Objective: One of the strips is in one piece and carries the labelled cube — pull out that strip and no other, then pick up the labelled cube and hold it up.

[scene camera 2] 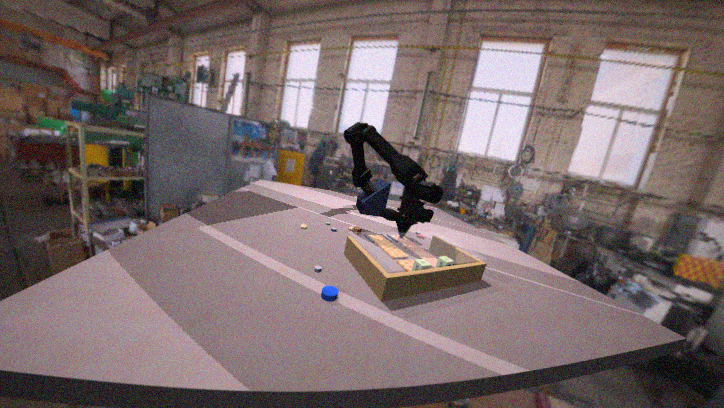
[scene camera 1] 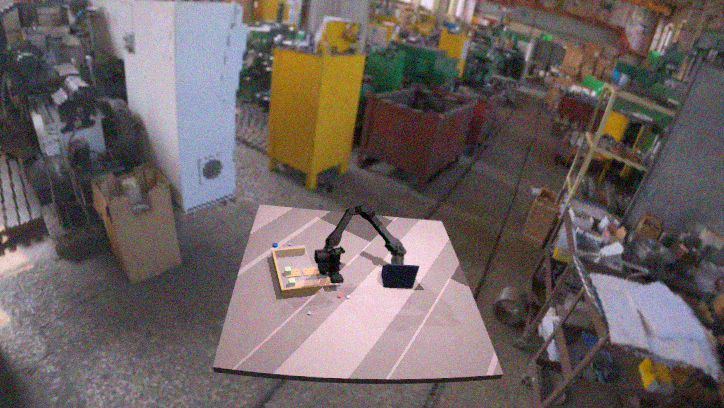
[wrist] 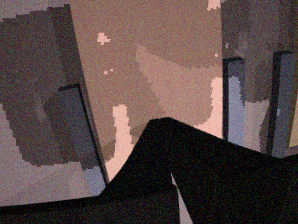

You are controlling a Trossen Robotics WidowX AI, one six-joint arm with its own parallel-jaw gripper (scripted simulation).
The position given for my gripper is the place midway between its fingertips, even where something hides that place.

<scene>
In view: my gripper [scene camera 2: 401, 237].
My gripper is seen too in the wrist view [wrist: 159, 128].
</scene>
